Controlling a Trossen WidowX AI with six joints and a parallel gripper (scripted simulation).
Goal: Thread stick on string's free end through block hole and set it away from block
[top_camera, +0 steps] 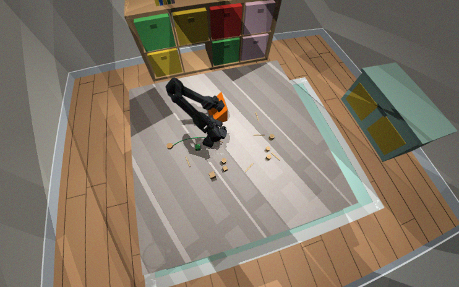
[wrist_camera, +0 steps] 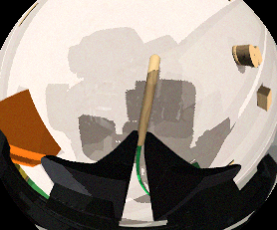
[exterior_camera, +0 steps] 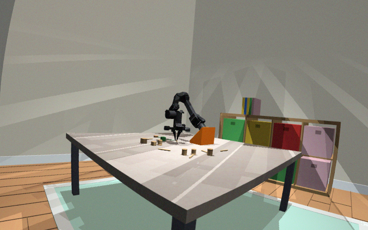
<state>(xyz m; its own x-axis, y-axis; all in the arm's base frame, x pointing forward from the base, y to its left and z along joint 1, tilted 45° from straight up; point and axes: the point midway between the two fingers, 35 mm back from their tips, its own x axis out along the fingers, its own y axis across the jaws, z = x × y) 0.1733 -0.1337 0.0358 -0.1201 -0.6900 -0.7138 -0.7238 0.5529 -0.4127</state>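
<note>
My gripper tip is 120 mm to the left of the green block, 20 mm short of it and 10 mm above it. The rest, counted from my gripper tip: loose stick (210 mm to the right, 60 mm ahead, 20 mm below); thin wooden stick (10 mm to the left, 10 mm ahead); short cylinder (170 mm ahead, 10 mm to the left).
</note>
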